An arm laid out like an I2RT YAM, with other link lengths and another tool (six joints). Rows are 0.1 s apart.
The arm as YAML. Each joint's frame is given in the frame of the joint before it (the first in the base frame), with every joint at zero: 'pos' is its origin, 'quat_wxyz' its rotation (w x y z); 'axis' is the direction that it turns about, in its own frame. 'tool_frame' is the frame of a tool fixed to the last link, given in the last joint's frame.
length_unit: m
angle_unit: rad
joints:
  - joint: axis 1
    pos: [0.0, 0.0, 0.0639]
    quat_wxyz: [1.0, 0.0, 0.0, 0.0]
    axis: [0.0, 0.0, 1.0]
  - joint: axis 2
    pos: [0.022, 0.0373, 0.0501]
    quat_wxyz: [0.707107, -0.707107, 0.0, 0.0]
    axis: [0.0, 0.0, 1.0]
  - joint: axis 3
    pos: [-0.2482, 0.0, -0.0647]
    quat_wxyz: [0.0, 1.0, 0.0, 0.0]
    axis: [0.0, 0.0, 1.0]
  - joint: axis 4
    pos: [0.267, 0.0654, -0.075]
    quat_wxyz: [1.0, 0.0, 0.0, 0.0]
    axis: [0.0, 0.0, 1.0]
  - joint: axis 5
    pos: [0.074, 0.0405, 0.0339]
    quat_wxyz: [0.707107, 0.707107, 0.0, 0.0]
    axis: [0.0, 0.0, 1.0]
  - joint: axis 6
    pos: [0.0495, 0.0, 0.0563]
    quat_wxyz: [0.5, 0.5, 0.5, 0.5]
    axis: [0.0, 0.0, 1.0]
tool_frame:
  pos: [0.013, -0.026, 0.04]
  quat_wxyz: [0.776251, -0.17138, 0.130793, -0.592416]
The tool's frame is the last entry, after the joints.
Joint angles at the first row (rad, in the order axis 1, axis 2, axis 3, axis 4, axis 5, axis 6):
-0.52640 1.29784 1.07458 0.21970 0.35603 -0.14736
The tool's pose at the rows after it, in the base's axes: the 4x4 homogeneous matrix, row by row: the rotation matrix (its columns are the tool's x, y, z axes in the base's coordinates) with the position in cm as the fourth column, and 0 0 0 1 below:
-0.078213 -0.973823 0.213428 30.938; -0.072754 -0.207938 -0.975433 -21.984; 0.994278 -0.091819 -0.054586 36.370; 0 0 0 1
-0.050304 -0.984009 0.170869 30.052; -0.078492 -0.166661 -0.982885 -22.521; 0.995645 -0.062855 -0.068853 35.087; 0 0 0 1
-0.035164 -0.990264 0.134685 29.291; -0.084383 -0.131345 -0.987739 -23.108; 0.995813 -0.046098 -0.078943 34.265; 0 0 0 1
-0.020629 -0.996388 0.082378 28.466; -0.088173 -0.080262 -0.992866 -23.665; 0.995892 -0.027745 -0.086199 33.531; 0 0 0 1
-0.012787 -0.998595 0.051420 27.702; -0.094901 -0.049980 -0.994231 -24.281; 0.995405 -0.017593 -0.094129 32.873; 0 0 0 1
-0.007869 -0.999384 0.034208 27.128; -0.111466 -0.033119 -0.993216 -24.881; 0.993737 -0.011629 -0.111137 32.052; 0 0 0 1
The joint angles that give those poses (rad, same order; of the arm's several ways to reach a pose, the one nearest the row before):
-0.54540 1.27464 1.04242 0.22055 0.37731 -0.15626
-0.56615 1.25982 0.99988 0.22089 0.39829 -0.16572
-0.58773 1.25168 0.97391 0.22077 0.41222 -0.16895
-0.60601 1.24520 0.95138 0.22006 0.44551 -0.17357
-0.63048 1.23952 0.93048 0.22229 0.45123 -0.17334
-0.65390 1.23946 0.91171 0.22136 0.44357 -0.16360

